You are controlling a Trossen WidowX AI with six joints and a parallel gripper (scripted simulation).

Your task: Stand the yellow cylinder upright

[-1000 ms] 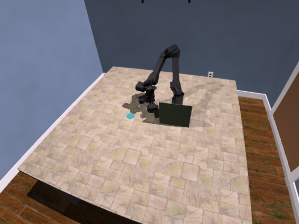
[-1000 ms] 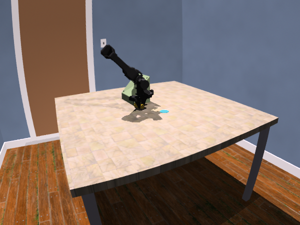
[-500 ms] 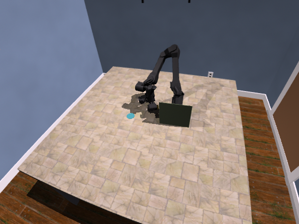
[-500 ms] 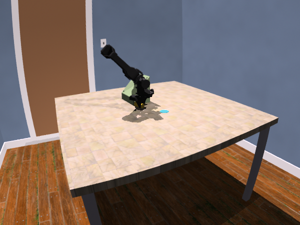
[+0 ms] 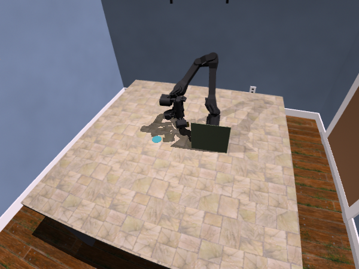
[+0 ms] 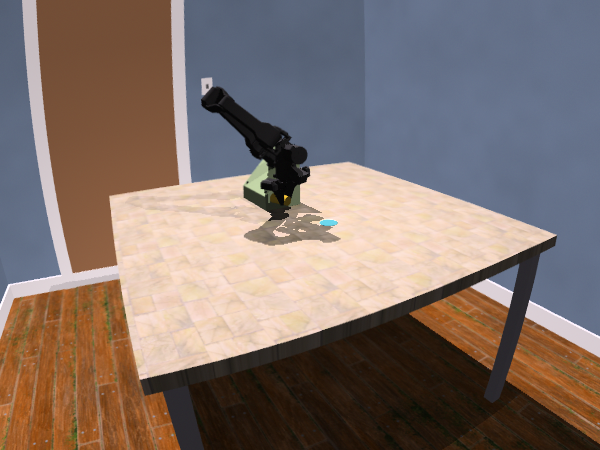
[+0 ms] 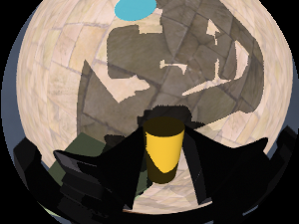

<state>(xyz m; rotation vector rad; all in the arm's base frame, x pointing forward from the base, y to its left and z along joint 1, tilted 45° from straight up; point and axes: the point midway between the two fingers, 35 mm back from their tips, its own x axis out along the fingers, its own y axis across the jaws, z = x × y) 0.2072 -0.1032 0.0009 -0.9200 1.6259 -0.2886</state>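
Right now the cyan circle is 130 mm ahead of my hand, 90 mm to the left of it and 80 mm below it. Round my hand: yellow tall cylinder (20 mm behind, 10 mm to the right, 20 mm below).
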